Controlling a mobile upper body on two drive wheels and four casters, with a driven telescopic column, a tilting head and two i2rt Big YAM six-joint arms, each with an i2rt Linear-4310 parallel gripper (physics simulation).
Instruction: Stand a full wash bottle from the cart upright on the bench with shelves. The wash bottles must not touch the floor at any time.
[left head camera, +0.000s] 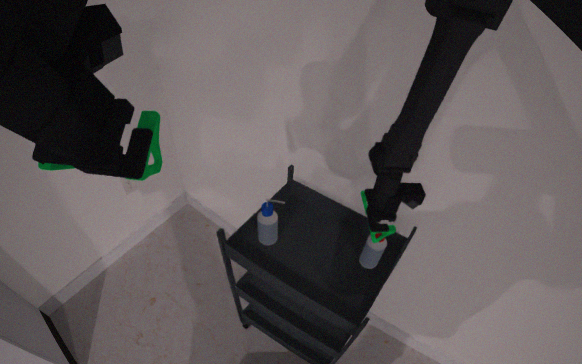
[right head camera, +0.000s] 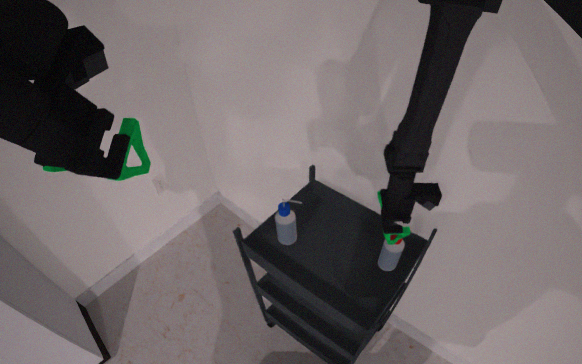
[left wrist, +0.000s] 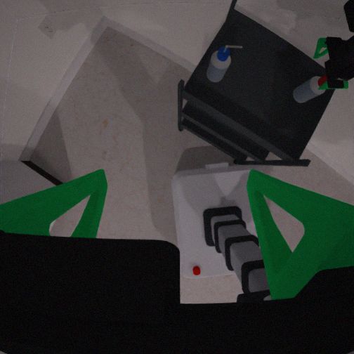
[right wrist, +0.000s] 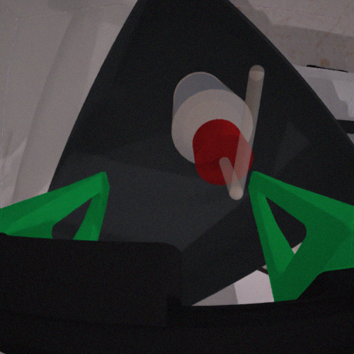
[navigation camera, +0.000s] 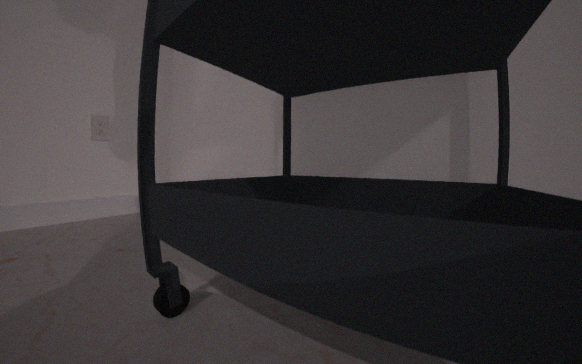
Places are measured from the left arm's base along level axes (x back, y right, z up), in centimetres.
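Pixels of known places: left gripper, fingertip midpoint: (left head camera: 126, 163) (right head camera: 121, 165); right gripper, fingertip midpoint: (left head camera: 371, 227) (right head camera: 388, 229).
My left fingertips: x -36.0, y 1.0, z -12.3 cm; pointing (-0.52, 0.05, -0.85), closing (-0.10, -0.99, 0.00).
Note:
Ahead of a thing's pixels: the offset from my left fingertips to its top centre. "spot": to the spot under its first point.
A wash bottle with a red cap {dx -21.2, dy +47.1, dz -37.7 cm} (left head camera: 372, 256) (right head camera: 389, 257) (left wrist: 304, 93) (right wrist: 185, 122) stands upright on the dark cart {spot: dx -25.6, dy +30.1, dz -55.1 cm} (left head camera: 315, 250) (right head camera: 335, 250) (left wrist: 260, 80) near its right edge. A wash bottle with a blue cap {dx -30.4, dy +16.8, dz -37.7 cm} (left head camera: 267, 231) (right head camera: 286, 231) (left wrist: 216, 72) stands upright near the cart's left edge. Both bodies look bluish-grey below a pale shoulder. My right gripper (left head camera: 375, 218) (right head camera: 389, 217) (right wrist: 178, 179) is open, close above the red-capped bottle; the cap lies beyond its fingertips in the right wrist view. My left gripper (left wrist: 176, 177) is open and empty, high left of the cart. I cannot identify the bench with shelves.
The cart's lower shelf {spot: dx -7.4, dy +25.1, dz -104.0 cm} (navigation camera: 350, 260) and front caster {spot: dx -22.8, dy +5.6, dz -117.6 cm} (navigation camera: 171, 297) fill much of the navigation view. Walls meet in a corner behind the cart. A pale block with a black edge {spot: dx -2.1, dy -90.2, dz -116.2 cm} (left head camera: 59, 340) (right head camera: 93, 332) stands at the lower left. My white base (left wrist: 192, 215) is close to the cart.

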